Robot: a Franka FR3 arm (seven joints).
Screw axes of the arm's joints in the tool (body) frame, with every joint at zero. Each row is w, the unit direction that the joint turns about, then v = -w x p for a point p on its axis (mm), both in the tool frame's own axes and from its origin. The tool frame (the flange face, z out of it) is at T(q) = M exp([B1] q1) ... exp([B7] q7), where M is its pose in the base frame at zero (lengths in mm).
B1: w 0 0 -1 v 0 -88 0
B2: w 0 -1 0 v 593 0 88
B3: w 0 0 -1 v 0 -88 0
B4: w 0 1 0 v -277 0 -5.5
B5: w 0 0 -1 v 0 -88 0
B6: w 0 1 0 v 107 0 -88
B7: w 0 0 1 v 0 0 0
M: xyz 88 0 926 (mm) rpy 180 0 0 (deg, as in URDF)
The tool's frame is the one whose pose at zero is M.
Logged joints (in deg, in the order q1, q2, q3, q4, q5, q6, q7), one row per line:
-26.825, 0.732, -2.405, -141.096, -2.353, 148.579, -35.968
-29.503, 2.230, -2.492, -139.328, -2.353, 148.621, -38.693
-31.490, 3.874, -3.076, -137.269, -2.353, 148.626, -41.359
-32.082, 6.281, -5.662, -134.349, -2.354, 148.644, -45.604
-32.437, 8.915, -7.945, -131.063, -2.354, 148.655, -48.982
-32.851, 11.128, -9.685, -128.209, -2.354, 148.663, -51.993
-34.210, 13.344, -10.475, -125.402, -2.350, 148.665, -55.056
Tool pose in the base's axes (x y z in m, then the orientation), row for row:
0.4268, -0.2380, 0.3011, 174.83, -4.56, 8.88
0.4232, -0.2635, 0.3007, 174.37, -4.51, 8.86
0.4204, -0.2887, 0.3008, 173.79, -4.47, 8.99
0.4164, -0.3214, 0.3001, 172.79, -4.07, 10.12
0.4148, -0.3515, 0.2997, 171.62, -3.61, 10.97
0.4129, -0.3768, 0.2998, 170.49, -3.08, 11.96
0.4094, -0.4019, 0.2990, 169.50, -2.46, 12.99
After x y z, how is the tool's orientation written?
As angles about the fixed x, y, z axes (roll, pitch, yaw), in degrees.
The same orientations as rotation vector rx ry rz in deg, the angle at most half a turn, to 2 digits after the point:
174.54, 13.24, 7.56
174.08, 13.15, 7.52
173.50, 13.27, 7.51
172.40, 14.88, 7.09
171.13, 16.03, 6.60
169.87, 17.41, 6.05
168.71, 18.87, 5.39

